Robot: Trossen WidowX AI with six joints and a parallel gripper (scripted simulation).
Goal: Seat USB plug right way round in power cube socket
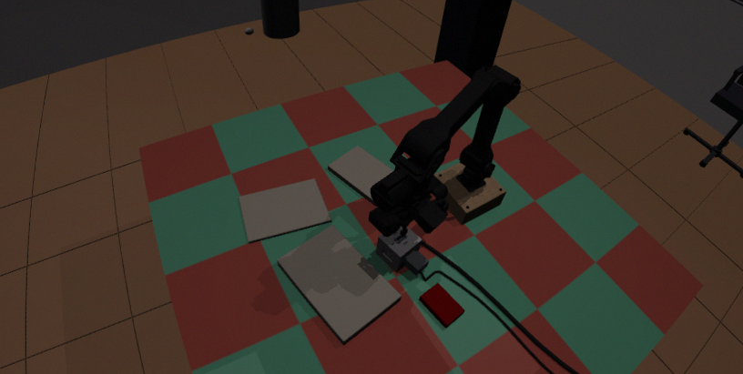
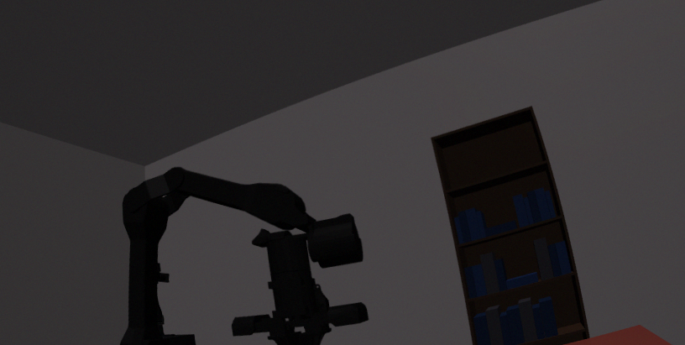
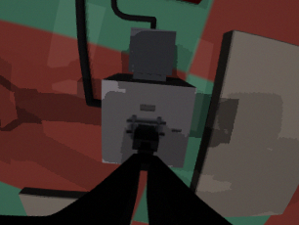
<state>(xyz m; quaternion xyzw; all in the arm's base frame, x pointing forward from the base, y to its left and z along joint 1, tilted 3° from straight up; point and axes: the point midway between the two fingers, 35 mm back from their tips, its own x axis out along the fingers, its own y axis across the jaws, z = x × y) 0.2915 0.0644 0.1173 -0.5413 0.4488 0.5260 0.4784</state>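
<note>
My gripper tip is now 2 cm above the dark USB plug. Also, from my gripper tip: red block: 17 cm to the left, 12 cm below, 1 cm behind.
</note>
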